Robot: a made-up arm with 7 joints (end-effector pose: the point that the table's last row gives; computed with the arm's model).
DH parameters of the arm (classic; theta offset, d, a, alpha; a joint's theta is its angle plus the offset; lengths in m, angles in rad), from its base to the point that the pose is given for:
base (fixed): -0.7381 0 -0.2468 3.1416
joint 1: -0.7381 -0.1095 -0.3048 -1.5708
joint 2: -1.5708 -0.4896 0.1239 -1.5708
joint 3: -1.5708 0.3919 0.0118 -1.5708
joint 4: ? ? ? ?
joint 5: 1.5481 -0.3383 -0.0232 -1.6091
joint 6: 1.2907 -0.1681 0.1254 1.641
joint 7: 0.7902 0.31 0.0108 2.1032
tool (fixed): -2.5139 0.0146 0 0
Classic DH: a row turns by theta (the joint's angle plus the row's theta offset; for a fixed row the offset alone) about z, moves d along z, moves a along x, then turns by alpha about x.
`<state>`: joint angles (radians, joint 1 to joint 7).
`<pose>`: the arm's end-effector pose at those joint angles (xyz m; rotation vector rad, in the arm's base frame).
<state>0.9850 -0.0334 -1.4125 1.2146 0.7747 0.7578 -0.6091</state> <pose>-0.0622 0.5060 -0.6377 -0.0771 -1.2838 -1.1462</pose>
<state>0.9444 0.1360 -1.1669 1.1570 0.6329 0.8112 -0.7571</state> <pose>0.0809 0.5673 -0.6134 0.2095 -1.3152 -1.1501</pose>
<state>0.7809 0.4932 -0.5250 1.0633 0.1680 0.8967 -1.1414</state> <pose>0.2439 0.8133 -0.3913 1.0376 -1.1539 -0.8011</pose>
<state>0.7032 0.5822 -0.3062 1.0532 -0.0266 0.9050 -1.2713</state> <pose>0.1979 0.9083 -0.2932 1.2883 -0.9883 -0.6009</pose>
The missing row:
joint 4: 0.0445 0.3616 0.0541 1.0358
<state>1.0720 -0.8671 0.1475 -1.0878 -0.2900 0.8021 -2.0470</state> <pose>-0.4583 0.4049 -0.4235 2.5132 1.1413 1.2549</pose>
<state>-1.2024 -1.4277 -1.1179 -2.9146 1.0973 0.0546 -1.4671</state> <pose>-0.2643 -0.0993 -0.7371 0.3570 -1.9113 1.4188</pose>
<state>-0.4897 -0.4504 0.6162 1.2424 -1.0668 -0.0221 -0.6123</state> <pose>-0.9118 0.5725 0.0201 0.4987 0.8637 -0.1096</pose>
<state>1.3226 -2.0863 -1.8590 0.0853 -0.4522 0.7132 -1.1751</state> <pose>0.2282 0.3347 0.1791 0.6465 2.6189 0.2407</pose>
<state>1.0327 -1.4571 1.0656 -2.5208 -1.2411 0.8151 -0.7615</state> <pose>-0.0235 0.6638 -0.8098 0.5667 -0.4214 0.8123</pose>
